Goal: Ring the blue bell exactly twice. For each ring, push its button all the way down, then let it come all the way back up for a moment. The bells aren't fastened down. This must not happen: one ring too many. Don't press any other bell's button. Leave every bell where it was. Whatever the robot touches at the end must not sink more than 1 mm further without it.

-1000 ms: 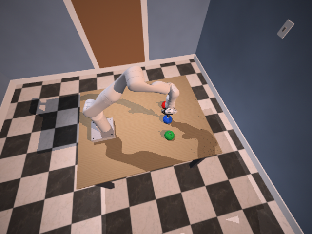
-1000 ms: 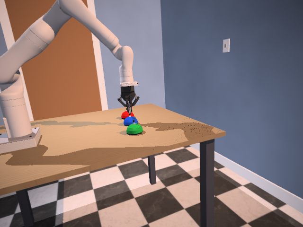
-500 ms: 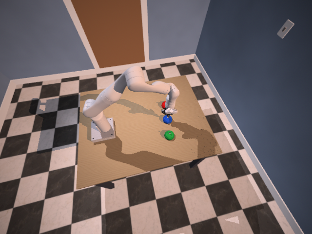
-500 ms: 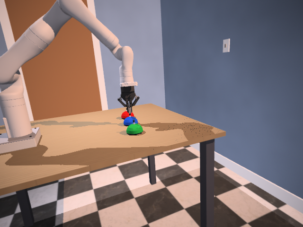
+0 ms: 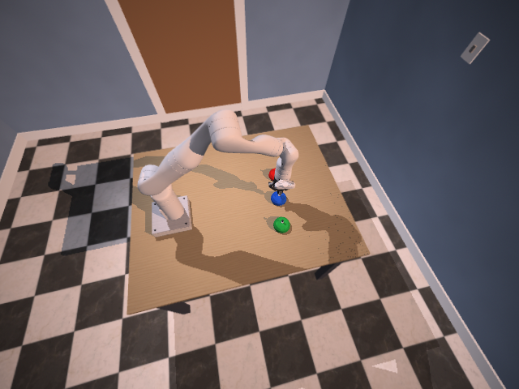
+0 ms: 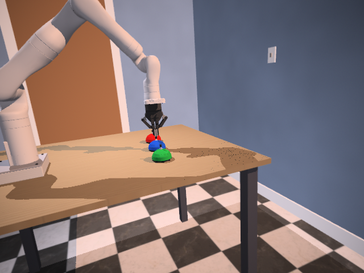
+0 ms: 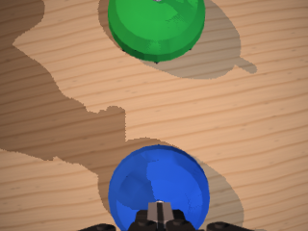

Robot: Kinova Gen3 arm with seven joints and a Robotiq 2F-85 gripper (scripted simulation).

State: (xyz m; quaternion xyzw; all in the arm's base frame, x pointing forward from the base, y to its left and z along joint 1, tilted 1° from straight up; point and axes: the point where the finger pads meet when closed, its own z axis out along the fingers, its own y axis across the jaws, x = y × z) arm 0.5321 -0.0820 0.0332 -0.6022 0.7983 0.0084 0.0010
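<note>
The blue bell is 40 mm below my hand. The rest, counted from my hand: green bell: 40 mm behind, 150 mm to the right, 40 mm below; then red bell: 40 mm ahead, 150 mm to the left, 40 mm below.
</note>
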